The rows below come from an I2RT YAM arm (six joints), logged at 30 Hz.
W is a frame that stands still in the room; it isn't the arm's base.
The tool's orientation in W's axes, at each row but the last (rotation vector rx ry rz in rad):
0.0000, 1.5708, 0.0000
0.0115, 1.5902, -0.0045
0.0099, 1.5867, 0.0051
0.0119, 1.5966, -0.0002
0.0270, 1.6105, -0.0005
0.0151, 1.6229, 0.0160
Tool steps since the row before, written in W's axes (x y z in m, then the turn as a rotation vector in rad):
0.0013, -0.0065, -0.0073, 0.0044, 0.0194, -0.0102
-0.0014, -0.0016, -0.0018, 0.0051, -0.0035, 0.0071
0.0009, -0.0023, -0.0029, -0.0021, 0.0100, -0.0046
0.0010, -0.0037, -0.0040, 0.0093, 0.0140, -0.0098
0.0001, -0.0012, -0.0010, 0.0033, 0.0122, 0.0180
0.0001, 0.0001, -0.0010, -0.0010, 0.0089, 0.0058
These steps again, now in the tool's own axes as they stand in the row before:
0.0073, -0.0065, 0.0013, 0.0102, 0.0194, 0.0044
0.0018, -0.0016, -0.0013, -0.0072, -0.0034, 0.0050
0.0029, -0.0023, 0.0010, 0.0047, 0.0099, -0.0021
0.0039, -0.0037, 0.0011, 0.0097, 0.0140, 0.0094
0.0010, -0.0012, 0.0002, -0.0179, 0.0126, 0.0024
0.0010, 0.0001, 0.0002, -0.0056, 0.0090, -0.0013

